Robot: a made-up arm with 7 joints. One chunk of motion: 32 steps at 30 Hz.
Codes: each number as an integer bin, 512 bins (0 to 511) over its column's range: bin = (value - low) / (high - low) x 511, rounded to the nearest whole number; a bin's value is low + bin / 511 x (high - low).
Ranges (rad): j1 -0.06..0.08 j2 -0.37..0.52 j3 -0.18..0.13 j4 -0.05..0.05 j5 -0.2..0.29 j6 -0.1..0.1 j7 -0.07..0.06
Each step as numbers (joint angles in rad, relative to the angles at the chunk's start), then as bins.
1 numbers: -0.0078 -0.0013 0.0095 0.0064 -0.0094 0.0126 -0.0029
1 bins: 191 212 312 288 199 288 264
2 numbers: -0.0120 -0.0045 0.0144 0.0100 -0.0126 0.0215 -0.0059
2 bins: 175 210 320 307 195 310 252
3 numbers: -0.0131 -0.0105 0.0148 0.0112 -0.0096 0.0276 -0.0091
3 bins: 171 206 321 313 199 326 239
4 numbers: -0.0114 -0.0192 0.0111 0.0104 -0.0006 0.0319 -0.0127
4 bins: 177 201 315 309 208 337 225
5 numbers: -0.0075 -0.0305 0.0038 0.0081 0.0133 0.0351 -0.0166
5 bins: 192 195 303 297 222 345 210
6 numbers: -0.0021 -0.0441 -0.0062 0.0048 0.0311 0.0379 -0.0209
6 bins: 211 187 286 280 241 352 193
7 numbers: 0.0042 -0.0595 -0.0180 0.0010 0.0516 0.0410 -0.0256
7 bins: 234 178 267 261 262 360 175
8 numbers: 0.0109 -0.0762 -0.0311 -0.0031 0.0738 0.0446 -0.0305
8 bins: 259 169 245 240 286 369 155
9 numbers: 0.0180 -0.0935 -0.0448 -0.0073 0.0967 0.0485 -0.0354
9 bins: 285 159 223 218 309 379 136
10 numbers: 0.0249 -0.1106 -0.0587 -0.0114 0.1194 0.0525 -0.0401
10 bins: 310 149 200 197 333 390 118
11 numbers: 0.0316 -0.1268 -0.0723 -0.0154 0.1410 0.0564 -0.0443
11 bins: 334 140 178 177 356 400 101
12 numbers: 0.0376 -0.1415 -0.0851 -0.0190 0.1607 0.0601 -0.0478
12 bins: 356 131 156 158 376 409 87
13 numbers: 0.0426 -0.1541 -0.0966 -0.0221 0.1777 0.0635 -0.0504
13 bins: 374 124 137 143 394 418 77
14 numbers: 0.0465 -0.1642 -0.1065 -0.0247 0.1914 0.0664 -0.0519
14 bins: 389 118 121 129 408 425 71
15 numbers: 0.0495 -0.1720 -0.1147 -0.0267 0.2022 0.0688 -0.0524
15 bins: 400 114 108 119 419 431 69
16 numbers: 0.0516 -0.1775 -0.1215 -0.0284 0.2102 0.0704 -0.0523
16 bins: 407 111 96 110 428 435 70
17 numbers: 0.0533 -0.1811 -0.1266 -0.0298 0.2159 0.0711 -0.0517
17 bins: 414 108 88 103 434 437 72
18 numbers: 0.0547 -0.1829 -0.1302 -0.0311 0.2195 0.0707 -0.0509
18 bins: 419 107 82 97 437 436 75
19 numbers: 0.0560 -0.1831 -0.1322 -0.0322 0.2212 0.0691 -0.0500
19 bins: 423 107 79 91 439 432 79
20 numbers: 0.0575 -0.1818 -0.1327 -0.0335 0.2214 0.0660 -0.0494
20 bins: 429 108 78 84 439 424 81
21 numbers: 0.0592 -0.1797 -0.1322 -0.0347 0.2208 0.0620 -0.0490
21 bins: 435 109 79 78 439 414 83
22 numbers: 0.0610 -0.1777 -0.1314 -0.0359 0.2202 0.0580 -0.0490
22 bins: 442 110 80 72 438 404 83
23 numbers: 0.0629 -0.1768 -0.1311 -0.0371 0.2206 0.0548 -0.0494
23 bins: 449 111 81 66 439 396 81
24 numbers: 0.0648 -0.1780 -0.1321 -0.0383 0.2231 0.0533 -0.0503
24 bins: 456 110 79 60 441 392 77
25 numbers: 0.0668 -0.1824 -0.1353 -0.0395 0.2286 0.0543 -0.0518
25 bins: 463 108 74 54 447 394 72
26 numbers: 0.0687 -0.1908 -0.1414 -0.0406 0.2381 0.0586 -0.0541
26 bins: 470 103 64 48 457 405 62
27 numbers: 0.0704 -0.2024 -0.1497 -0.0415 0.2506 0.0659 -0.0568
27 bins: 476 96 50 43 470 424 52
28 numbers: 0.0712 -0.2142 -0.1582 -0.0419 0.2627 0.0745 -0.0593
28 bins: 479 89 36 41 483 446 42
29 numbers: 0.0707 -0.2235 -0.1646 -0.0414 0.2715 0.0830 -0.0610
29 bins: 477 84 25 44 492 468 35
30 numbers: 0.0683 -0.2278 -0.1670 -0.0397 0.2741 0.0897 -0.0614
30 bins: 468 82 21 53 494 485 34
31 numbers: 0.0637 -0.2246 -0.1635 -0.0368 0.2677 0.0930 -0.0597
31 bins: 452 83 27 67 488 493 40
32 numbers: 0.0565 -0.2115 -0.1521 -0.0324 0.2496 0.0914 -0.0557
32 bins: 425 91 46 90 469 489 56
